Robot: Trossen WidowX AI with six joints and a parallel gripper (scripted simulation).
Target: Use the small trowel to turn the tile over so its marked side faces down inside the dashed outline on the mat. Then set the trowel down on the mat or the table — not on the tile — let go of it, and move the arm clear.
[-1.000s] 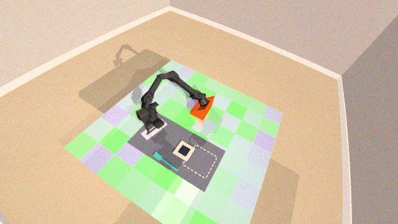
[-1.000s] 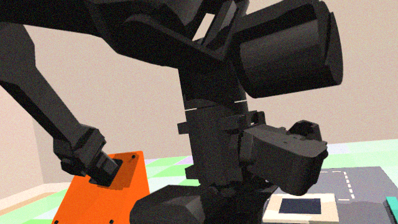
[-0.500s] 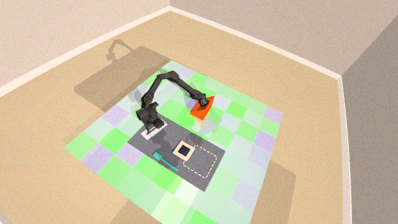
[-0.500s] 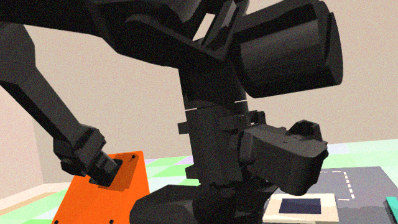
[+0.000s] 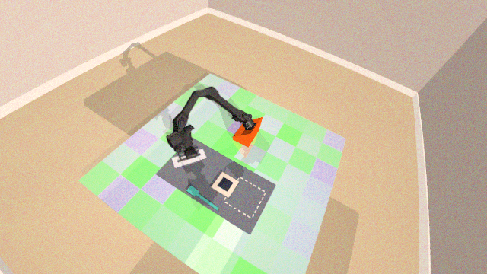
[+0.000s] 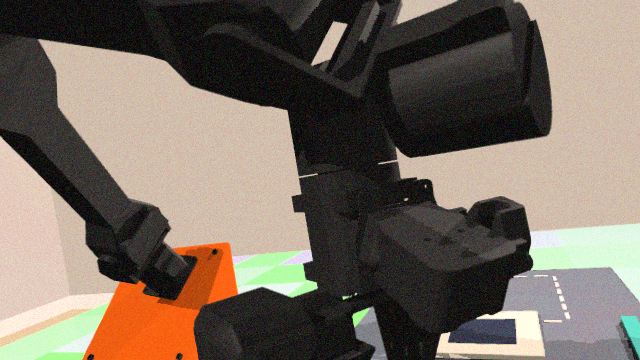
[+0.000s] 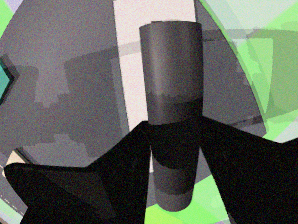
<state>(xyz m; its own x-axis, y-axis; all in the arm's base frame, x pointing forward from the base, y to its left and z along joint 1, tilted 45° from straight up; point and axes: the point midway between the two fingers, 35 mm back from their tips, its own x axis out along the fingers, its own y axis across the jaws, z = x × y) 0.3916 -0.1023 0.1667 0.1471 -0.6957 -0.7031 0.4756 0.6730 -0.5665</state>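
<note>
Now: the grey mat 230 mm to the left of my gripper tip and 80 mm below it. Also, from my gripper tip: teal trowel: 140 mm ahead, 220 mm to the left, 60 mm below; cream tile: 290 mm to the left, 60 mm below.
</note>
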